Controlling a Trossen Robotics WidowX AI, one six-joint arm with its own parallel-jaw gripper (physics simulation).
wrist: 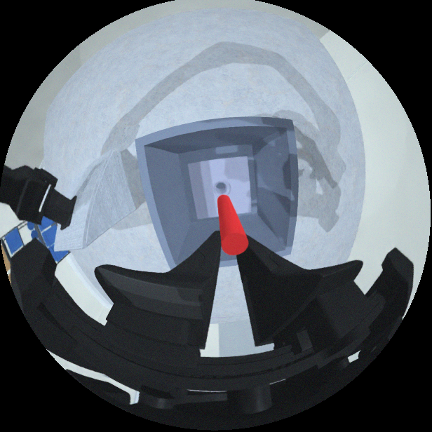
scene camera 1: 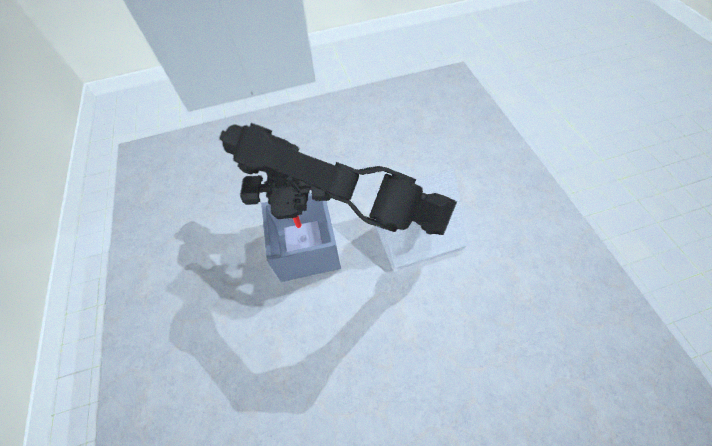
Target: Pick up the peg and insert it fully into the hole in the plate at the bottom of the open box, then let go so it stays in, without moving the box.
The pictures show: my gripper, a blue-grey box, a red peg and a pale plate.
My gripper shows as well in the wrist view.
